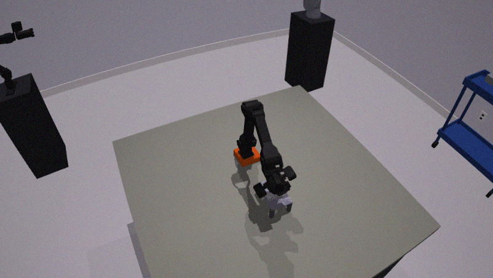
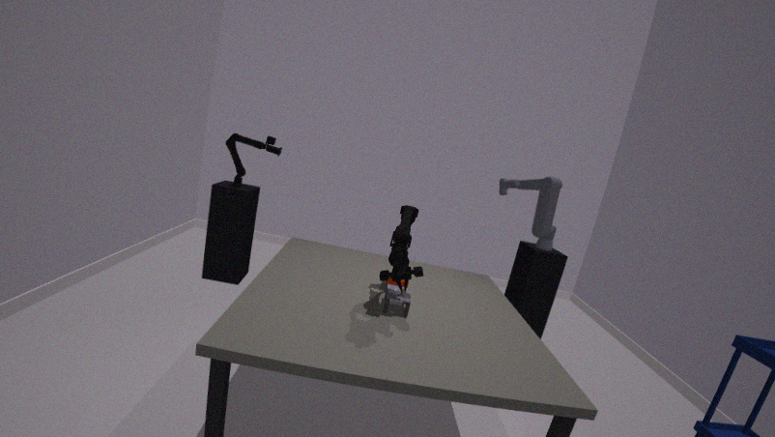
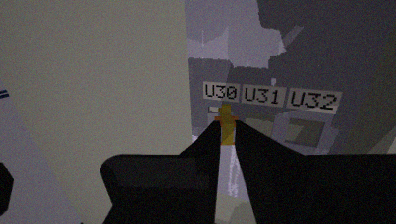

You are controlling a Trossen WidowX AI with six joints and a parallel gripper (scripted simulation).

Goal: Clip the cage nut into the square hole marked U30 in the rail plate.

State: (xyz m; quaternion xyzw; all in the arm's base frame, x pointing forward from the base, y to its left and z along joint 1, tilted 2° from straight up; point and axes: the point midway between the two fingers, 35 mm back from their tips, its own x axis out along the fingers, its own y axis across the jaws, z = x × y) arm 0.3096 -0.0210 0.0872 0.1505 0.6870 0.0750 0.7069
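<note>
The cage nut is 1 cm below my gripper tip.
</note>
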